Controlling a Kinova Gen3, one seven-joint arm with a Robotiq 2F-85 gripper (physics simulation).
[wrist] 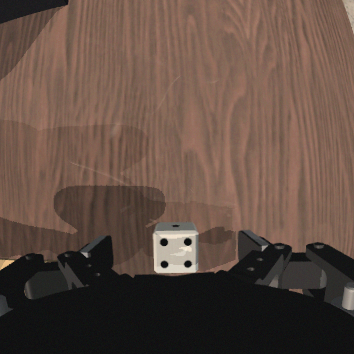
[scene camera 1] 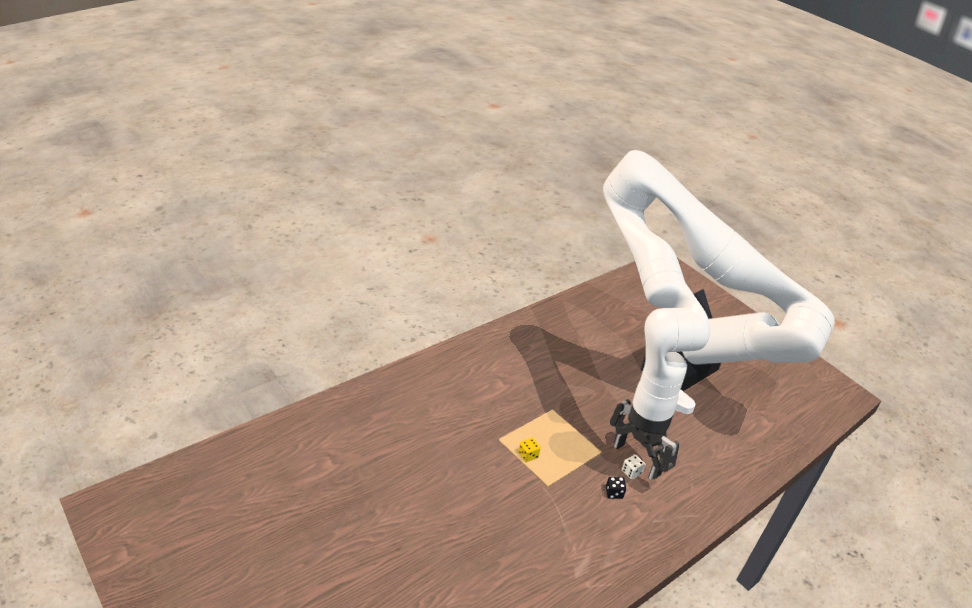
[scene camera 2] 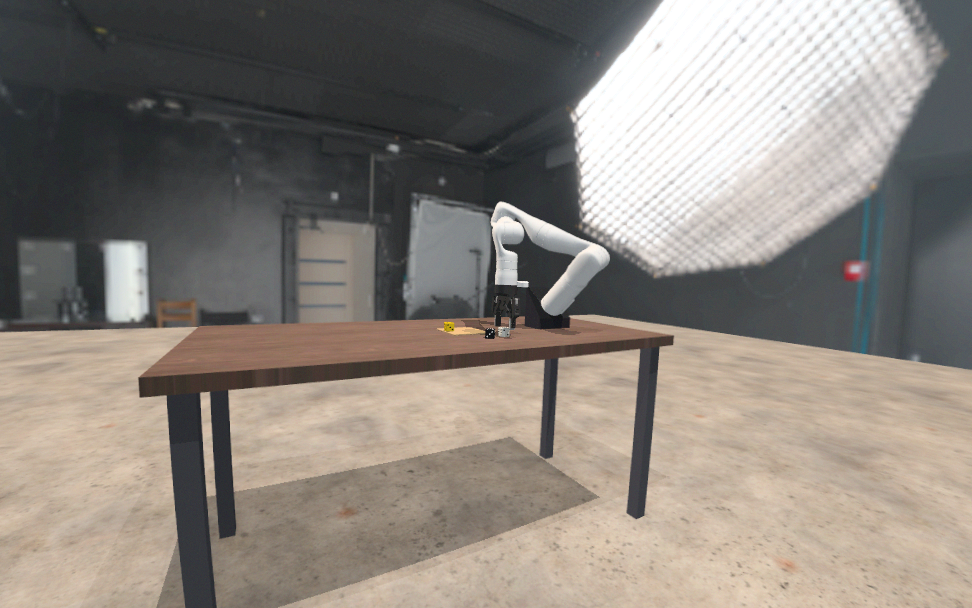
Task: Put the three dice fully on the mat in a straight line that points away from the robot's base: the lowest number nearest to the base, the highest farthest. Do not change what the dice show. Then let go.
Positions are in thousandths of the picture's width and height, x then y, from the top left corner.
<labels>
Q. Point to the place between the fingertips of the gripper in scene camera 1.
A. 654,759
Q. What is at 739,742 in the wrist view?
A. The gripper.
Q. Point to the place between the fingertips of the gripper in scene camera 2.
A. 519,540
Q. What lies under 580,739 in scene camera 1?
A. A tan mat.
</labels>
